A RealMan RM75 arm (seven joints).
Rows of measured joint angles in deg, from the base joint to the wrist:
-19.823 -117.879 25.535 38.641 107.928 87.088 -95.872
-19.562 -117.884 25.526 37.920 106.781 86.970 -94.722
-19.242 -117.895 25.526 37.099 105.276 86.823 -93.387
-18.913 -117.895 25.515 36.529 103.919 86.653 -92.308
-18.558 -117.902 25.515 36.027 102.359 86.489 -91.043
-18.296 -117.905 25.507 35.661 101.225 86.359 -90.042
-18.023 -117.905 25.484 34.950 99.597 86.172 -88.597
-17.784 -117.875 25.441 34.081 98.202 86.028 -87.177
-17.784 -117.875 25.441 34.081 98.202 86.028 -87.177
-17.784 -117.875 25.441 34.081 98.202 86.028 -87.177
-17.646 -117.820 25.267 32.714 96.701 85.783 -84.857
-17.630 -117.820 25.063 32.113 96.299 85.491 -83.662
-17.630 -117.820 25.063 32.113 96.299 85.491 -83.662
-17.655 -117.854 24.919 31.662 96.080 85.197 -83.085
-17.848 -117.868 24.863 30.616 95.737 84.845 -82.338
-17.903 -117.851 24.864 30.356 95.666 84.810 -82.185
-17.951 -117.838 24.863 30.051 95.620 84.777 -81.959
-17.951 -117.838 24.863 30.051 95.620 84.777 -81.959
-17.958 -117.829 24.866 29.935 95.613 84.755 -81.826
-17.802 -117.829 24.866 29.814 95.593 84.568 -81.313
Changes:
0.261 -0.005 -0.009 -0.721 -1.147 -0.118 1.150
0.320 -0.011 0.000 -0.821 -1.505 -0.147 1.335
0.329 0.000 -0.011 -0.570 -1.357 -0.170 1.079
0.355 -0.007 0.000 -0.502 -1.560 -0.164 1.265
0.262 -0.003 -0.008 -0.366 -1.134 -0.130 1.001
0.273 0.000 -0.023 -0.711 -1.628 -0.187 1.445
0.239 0.030 -0.043 -0.869 -1.395 -0.144 1.420
0.000 0.000 0.000 0.000 0.000 0.000 0.000
0.000 0.000 0.000 0.000 0.000 0.000 0.000
0.138 0.055 -0.174 -1.367 -1.501 -0.245 2.320
0.016 0.000 -0.204 -0.601 -0.402 -0.292 1.195
0.000 0.000 0.000 0.000 0.000 0.000 0.000
-0.025 -0.034 -0.144 -0.451 -0.219 -0.294 0.577
-0.193 -0.014 -0.056 -1.046 -0.343 -0.352 0.747
-0.055 0.017 0.001 -0.260 -0.071 -0.035 0.153
-0.048 0.013 -0.001 -0.305 -0.046 -0.033 0.226
0.000 0.000 0.000 0.000 0.000 0.000 0.000
-0.007 0.009 0.003 -0.116 -0.007 -0.022 0.133
0.156 0.000 0.000 -0.121 -0.020 -0.187 0.513

